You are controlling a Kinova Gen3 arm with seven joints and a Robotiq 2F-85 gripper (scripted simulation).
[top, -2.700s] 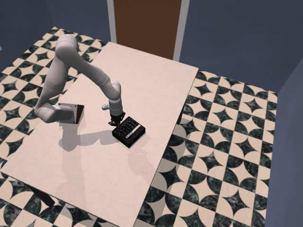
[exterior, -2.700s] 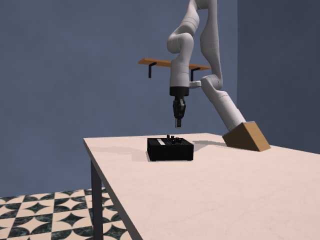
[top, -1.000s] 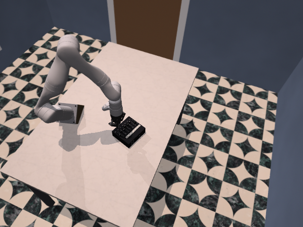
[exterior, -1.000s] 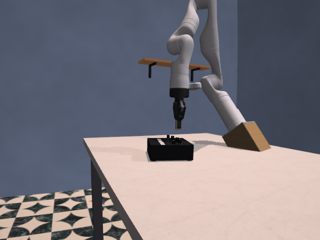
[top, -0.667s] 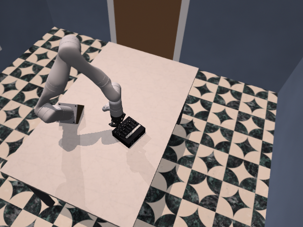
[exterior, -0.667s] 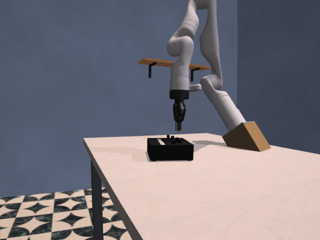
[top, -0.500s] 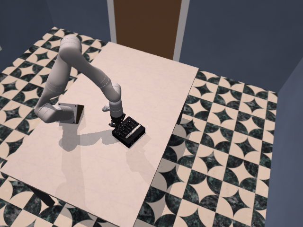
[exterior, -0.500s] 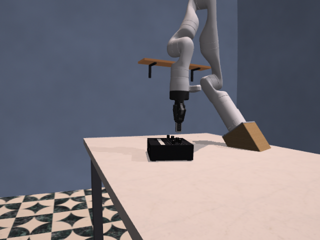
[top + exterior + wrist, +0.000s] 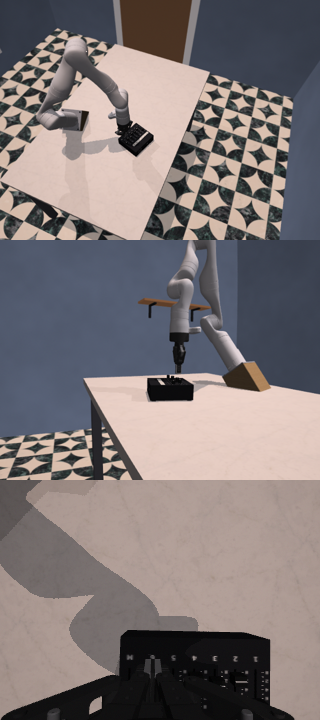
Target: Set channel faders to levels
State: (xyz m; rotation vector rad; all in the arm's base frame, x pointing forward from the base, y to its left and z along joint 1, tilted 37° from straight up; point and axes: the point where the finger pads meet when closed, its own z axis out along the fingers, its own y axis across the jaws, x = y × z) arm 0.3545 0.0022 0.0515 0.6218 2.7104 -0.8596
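My gripper is now 20 mm short of the channel 6 cap, 10 mm to the left of it and 30 mm above it. Round my hand: channel 5 cap: 30 mm ahead, 10 mm to the left, 30 mm below; then channel 4 cap: 30 mm ahead, 30 mm to the left, 30 mm below; then master fader cap: 20 mm ahead, 40 mm to the right, 30 mm below.
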